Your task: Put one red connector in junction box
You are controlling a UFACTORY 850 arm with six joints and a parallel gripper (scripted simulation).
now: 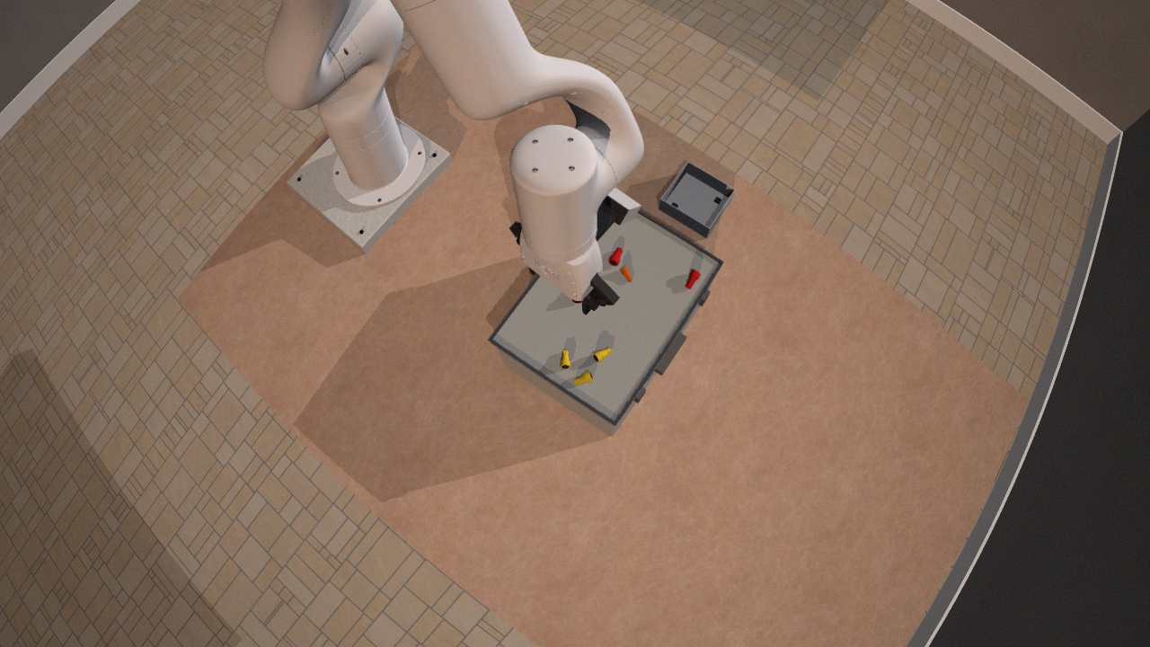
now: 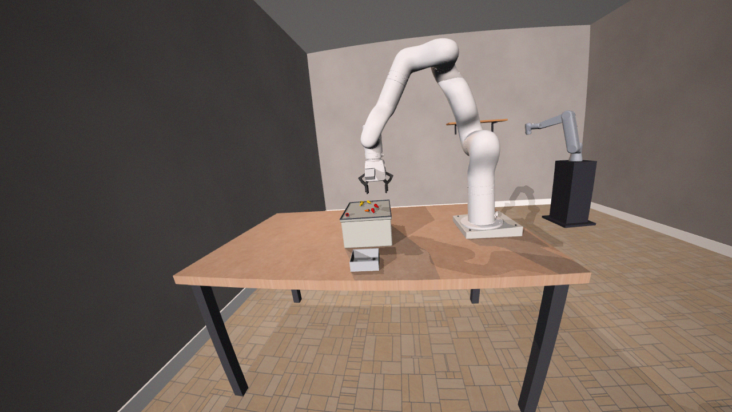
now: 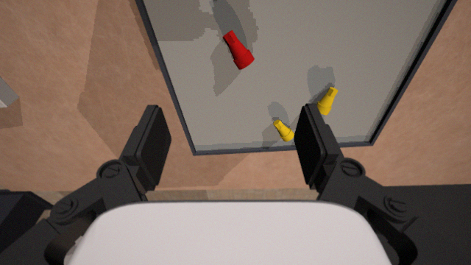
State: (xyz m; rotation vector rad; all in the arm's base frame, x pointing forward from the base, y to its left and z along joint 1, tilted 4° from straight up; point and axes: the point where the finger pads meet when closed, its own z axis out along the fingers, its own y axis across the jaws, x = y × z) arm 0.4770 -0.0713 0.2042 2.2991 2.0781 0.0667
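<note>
Right now the orange connector is 90 mm to the left of my hand, 70 mm below it and 50 mm ahead of it. Also, from my hand: tool case: 110 mm below, 50 mm ahead, 40 mm to the left.
</note>
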